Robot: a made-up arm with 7 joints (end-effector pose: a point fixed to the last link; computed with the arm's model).
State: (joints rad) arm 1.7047 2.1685 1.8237 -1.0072 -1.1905 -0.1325 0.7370
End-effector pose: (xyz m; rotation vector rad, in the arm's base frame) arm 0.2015 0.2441 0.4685 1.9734 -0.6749 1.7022
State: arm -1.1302 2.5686 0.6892 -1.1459 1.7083 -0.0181 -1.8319
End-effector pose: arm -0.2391 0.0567 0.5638 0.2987 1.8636 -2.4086
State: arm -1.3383 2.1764 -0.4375 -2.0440 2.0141 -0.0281 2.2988
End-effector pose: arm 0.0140 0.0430 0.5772 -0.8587 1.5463 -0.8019
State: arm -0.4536 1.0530 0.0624 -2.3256 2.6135 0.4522 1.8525
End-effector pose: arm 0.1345 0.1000 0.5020 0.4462 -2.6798 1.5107
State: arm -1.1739 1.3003 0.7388 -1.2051 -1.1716 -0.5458 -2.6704
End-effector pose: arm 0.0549 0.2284 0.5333 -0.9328 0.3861 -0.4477
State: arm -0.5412 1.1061 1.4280 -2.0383 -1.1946 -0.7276 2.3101
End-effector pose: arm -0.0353 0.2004 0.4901 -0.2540 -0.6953 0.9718
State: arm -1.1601 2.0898 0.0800 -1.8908 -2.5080 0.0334 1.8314
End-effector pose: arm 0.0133 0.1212 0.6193 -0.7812 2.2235 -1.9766
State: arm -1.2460 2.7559 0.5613 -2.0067 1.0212 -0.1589 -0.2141
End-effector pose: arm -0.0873 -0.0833 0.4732 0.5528 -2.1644 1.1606
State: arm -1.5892 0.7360 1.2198 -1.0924 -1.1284 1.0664 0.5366
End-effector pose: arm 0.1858 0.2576 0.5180 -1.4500 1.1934 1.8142
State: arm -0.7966 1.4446 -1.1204 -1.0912 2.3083 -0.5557 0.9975
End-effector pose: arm 0.2140 0.2098 0.3486 -1.5156 1.0797 0.5355
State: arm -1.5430 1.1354 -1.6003 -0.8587 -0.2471 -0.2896 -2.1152
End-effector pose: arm 0.2901 0.1025 0.3428 -1.3778 2.0283 -0.0182
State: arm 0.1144 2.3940 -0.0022 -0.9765 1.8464 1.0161 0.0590
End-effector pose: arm 0.1429 0.1521 0.5752 0.3450 1.4245 2.0045
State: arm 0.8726 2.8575 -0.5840 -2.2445 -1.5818 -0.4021 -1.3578
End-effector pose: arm 0.0269 0.1846 0.2962 -0.1061 -2.0296 -2.0112
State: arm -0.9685 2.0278 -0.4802 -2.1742 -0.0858 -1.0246 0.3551
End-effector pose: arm 0.1360 0.0678 0.4090 1.1269 -1.2136 -0.0026
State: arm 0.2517 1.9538 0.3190 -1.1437 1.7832 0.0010 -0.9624
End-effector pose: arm 0.1239 0.2150 0.5169 0.7919 0.0964 1.9116
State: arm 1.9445 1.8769 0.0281 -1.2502 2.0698 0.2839 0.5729
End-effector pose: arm -0.0126 0.2899 0.2762 -0.0091 -1.9463 -1.8645
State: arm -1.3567 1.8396 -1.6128 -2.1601 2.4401 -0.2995 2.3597
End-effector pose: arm 0.2158 0.1104 0.3709 2.0176 -2.1220 0.8140
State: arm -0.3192 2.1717 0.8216 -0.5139 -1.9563 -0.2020 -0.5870
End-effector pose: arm -0.0759 0.2804 0.5868 -1.6905 0.2437 -0.7926
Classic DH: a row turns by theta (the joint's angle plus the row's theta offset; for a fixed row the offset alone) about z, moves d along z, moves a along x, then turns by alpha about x. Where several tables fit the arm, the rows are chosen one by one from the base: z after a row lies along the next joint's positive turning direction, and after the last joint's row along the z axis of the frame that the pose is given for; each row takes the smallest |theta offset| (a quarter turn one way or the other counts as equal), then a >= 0, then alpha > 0; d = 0 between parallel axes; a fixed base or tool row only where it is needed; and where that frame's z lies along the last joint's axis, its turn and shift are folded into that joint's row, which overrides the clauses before.
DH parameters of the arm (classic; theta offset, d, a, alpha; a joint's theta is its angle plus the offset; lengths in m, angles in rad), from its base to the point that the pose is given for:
base (fixed): 0 0.3603 -0.023 -1.2217
joint 1: 1.5708 0.0312 0.0138 1.5708
joint 2: 1.2217 -0.049 0.005 -1.5708
joint 3: -1.5708 -0.133 0.032 -1.5708
joint 4: 0 0.021 -0.034 1.5708
joint 5: 0 -0.202 0.029 -1.5708
joint 6: 0 -0.024 0.02 1.5708
joint 7: -1.0888 -0.0053 0.0094 -2.1881
tool (fixed): 2.9492 -0.0282 0 0

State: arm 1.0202 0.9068 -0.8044 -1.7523 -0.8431 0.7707 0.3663
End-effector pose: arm -0.1774 0.0055 0.1562 2.1065 1.0332 0.7729
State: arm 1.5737 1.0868 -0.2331 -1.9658 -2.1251 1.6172 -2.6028
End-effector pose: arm -0.1536 0.1122 0.1856 -0.7460 0.9396 1.0663
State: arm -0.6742 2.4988 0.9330 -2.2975 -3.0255 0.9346 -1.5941
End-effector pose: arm -0.0870 -0.0939 0.5260 1.6029 -0.9451 -0.0336
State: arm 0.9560 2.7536 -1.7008 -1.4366 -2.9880 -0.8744 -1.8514
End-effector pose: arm -0.0501 0.2942 0.5202 -1.8167 -0.0203 -1.1165
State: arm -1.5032 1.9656 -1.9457 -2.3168 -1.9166 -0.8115 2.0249
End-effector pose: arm 0.1568 0.1656 0.2581 2.1830 0.1358 0.3236
